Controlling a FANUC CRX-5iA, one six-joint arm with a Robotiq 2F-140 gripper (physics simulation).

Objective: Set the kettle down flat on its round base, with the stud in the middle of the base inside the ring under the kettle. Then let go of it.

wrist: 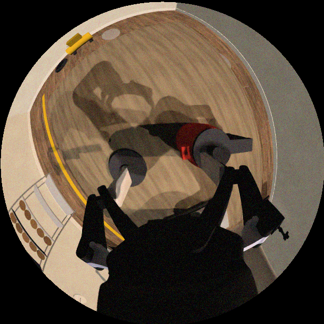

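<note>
The kettle (188,134), red with a dark grey lid and a dark handle pointing right, stands on the wooden table right of the middle of the wrist view. Its short red spout faces left. The round dark grey base (136,176) lies on the table to the left of the kettle, apart from it, with a small stud (124,166) in its middle. My gripper (164,167) is wide open and empty. In the view, its right fingertip overlaps the near edge of the kettle's lid, and its left fingertip overlaps the near edge of the base. The ring under the kettle is hidden.
A yellow object (79,44), a dark oval piece (61,65) and a pale disc (111,34) are at the far left edge. A yellow line (56,145) runs along the table's left side. A wire rack with brown round things (33,221) is at lower left.
</note>
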